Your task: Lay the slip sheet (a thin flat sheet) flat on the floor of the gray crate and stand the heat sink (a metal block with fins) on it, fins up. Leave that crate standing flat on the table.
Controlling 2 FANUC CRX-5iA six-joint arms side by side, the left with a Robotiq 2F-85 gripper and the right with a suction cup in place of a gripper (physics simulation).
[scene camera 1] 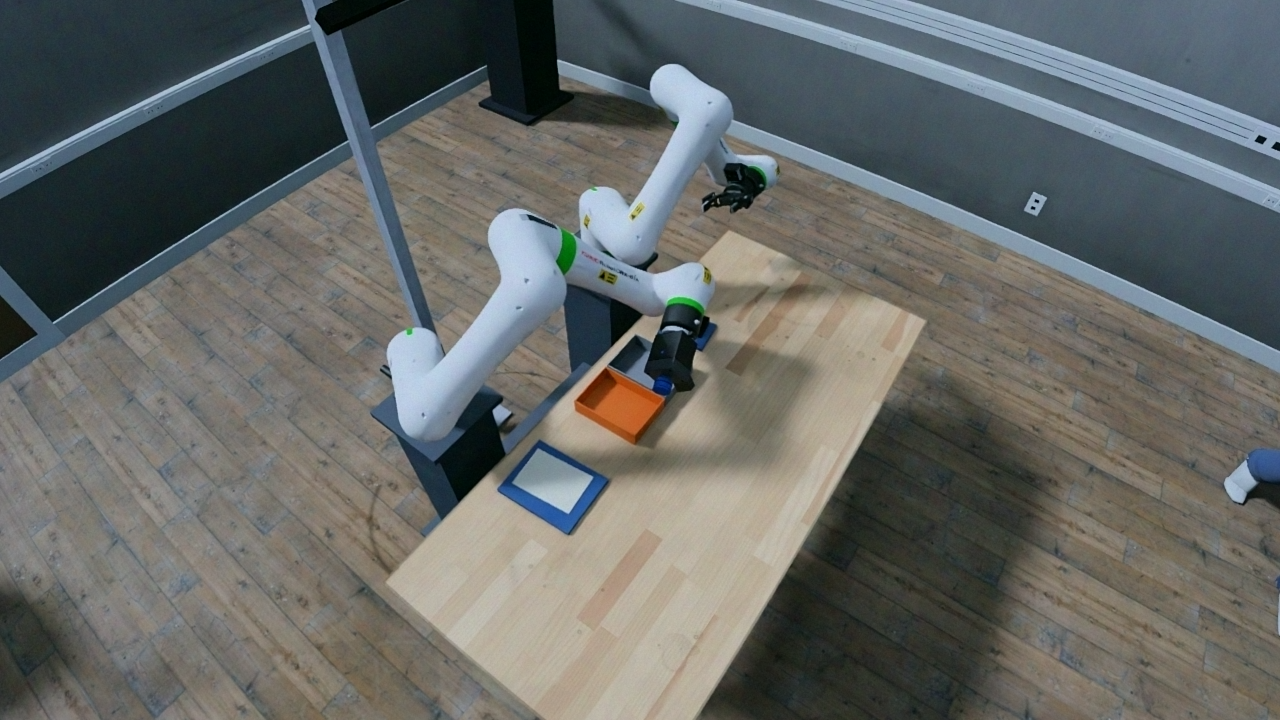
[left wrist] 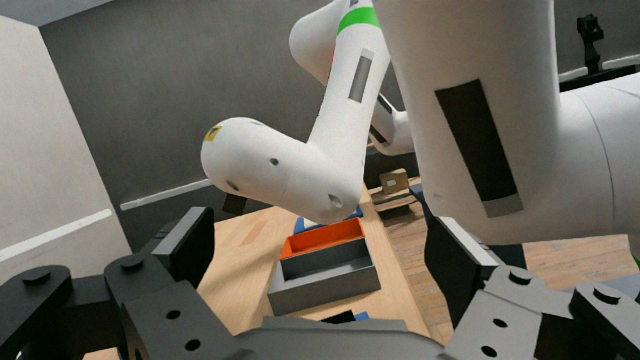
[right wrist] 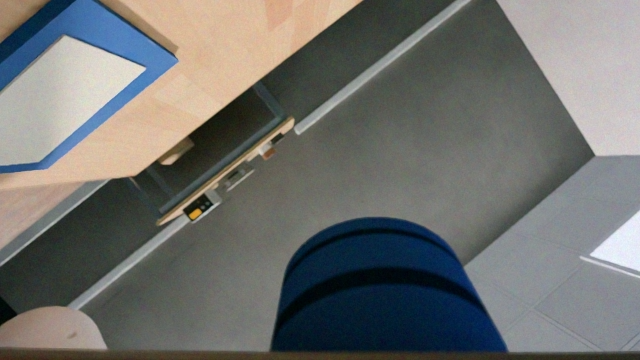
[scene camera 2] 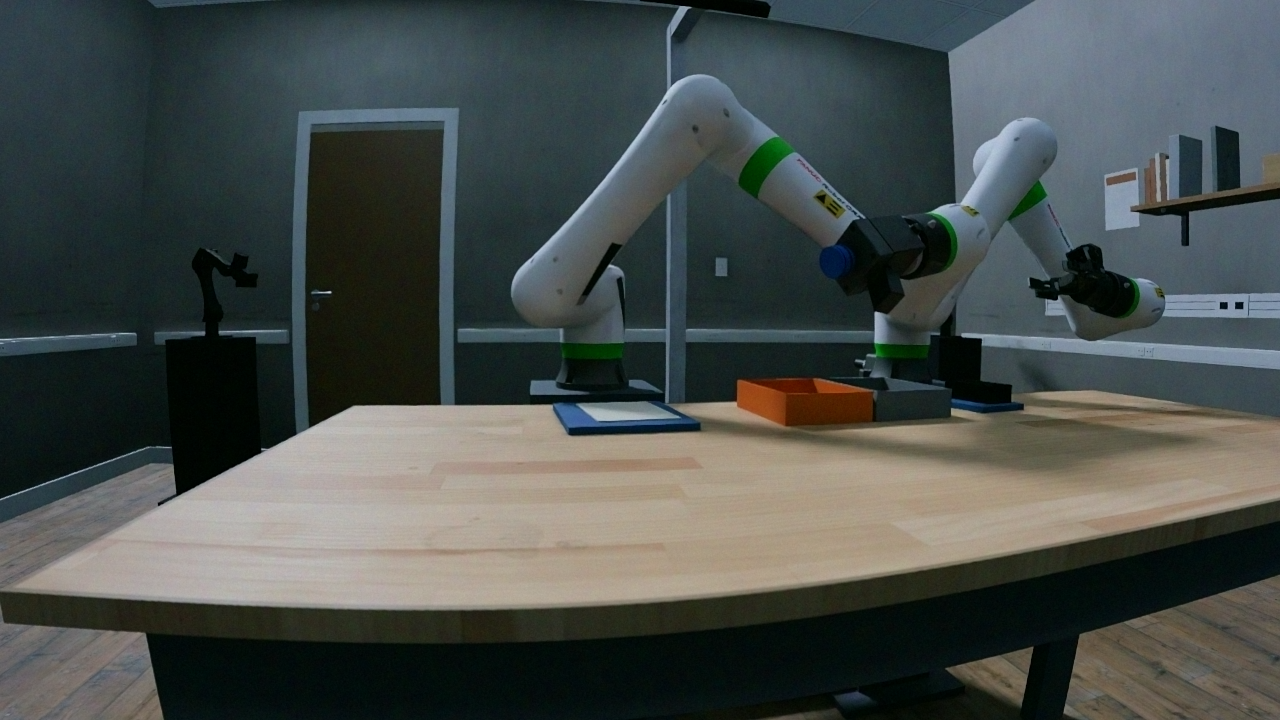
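The slip sheet (scene camera 1: 553, 480) (scene camera 2: 629, 411) (right wrist: 70, 100) is a thin pale sheet lying flat on a blue mat. The gray crate (scene camera 2: 913, 402) (left wrist: 325, 295) stands upright on the table, touching or very near the orange crate. The heat sink (scene camera 2: 981, 392) (left wrist: 340, 317) is a black block on another blue mat; its fins cannot be made out, and the right arm hides it in scene camera 1. My left gripper (scene camera 1: 721, 203) (scene camera 2: 1042, 287) is open and empty, raised past the table's far end. My right suction cup (scene camera 1: 662, 385) (scene camera 2: 836, 261) (right wrist: 390, 285) is blue, bare and tilted sideways, above the crates.
The orange crate (scene camera 1: 619, 407) (scene camera 2: 805, 402) (left wrist: 325, 237) stands between the gray crate and the sheet's blue mat (scene camera 1: 568, 521) (scene camera 2: 633, 429) (right wrist: 150, 50). The heat sink's blue mat (scene camera 1: 708, 335) (scene camera 2: 993, 406) lies on the gray crate's other side. The right forearm reaches over the crates.
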